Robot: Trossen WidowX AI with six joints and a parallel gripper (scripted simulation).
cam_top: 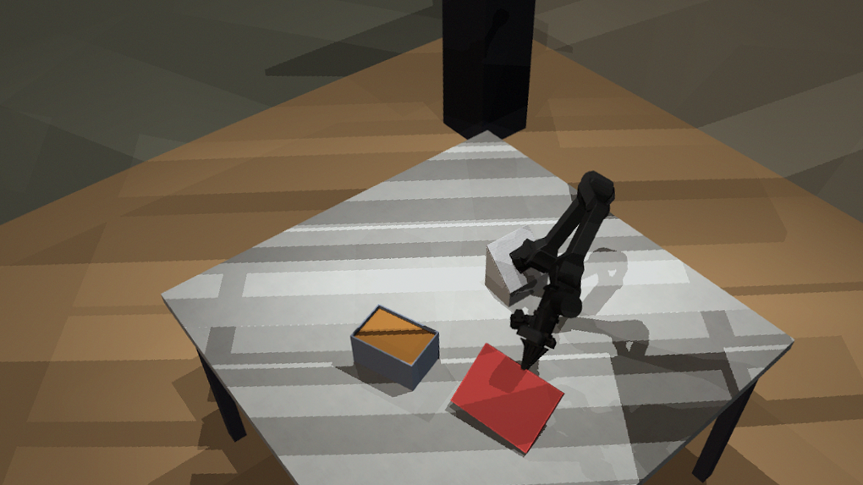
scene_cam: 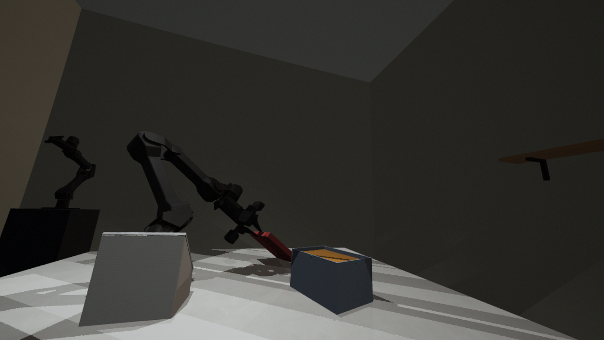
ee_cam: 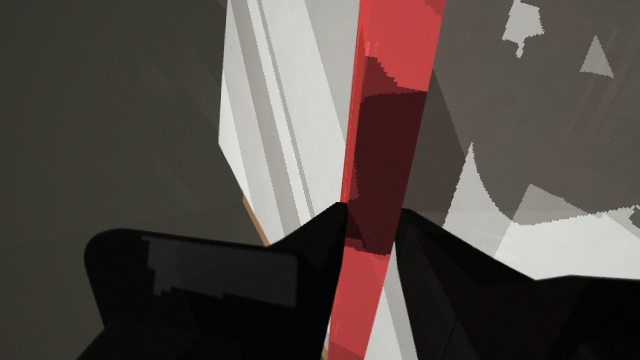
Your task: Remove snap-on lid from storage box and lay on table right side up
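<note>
The red lid lies 6 cm ahead of my gripper tip, 5 cm below it and 1 cm to the left of it. The rest, counted from my gripper tip: storage box: 30 cm to the right, 18 cm ahead, 7 cm below.
</note>
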